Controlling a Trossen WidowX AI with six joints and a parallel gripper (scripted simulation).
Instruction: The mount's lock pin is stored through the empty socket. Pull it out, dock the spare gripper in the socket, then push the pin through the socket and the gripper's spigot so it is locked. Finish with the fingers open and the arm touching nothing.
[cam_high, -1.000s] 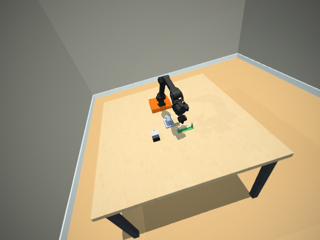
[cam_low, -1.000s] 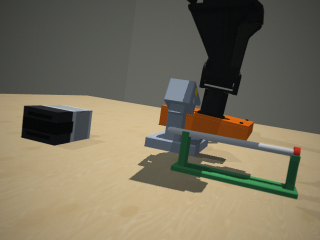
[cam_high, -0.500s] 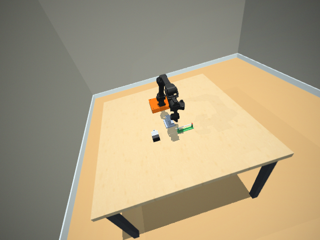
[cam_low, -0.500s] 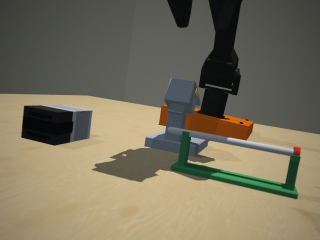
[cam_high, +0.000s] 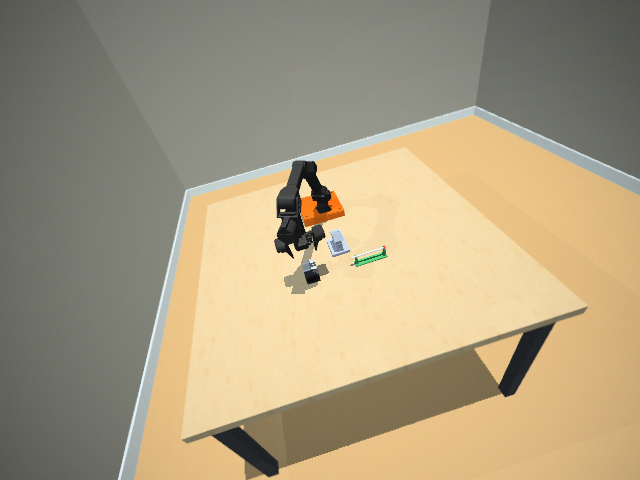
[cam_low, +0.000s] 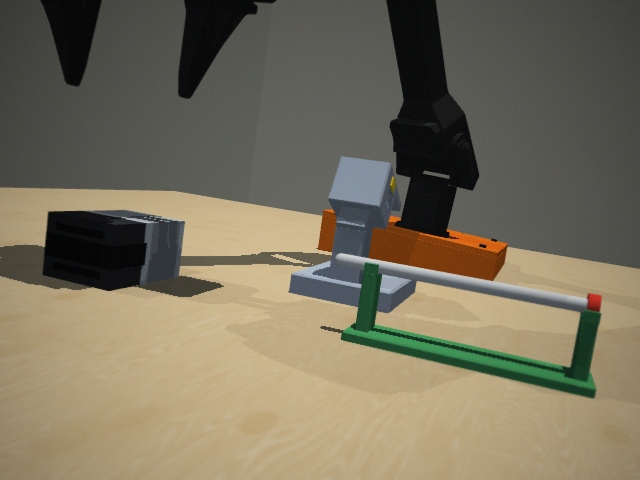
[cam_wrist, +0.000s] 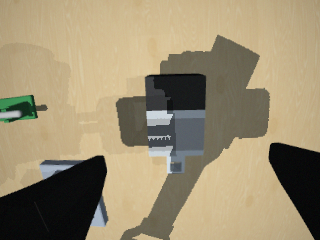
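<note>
The spare gripper lies 110 mm below my gripper tip, 20 mm behind it and 10 mm to the left of it. From my gripper tip the other things lie so: green rack 250 mm to the left, 110 mm below, 50 mm ahead; grey mount 170 mm to the left, 90 mm behind, 80 mm below.
</note>
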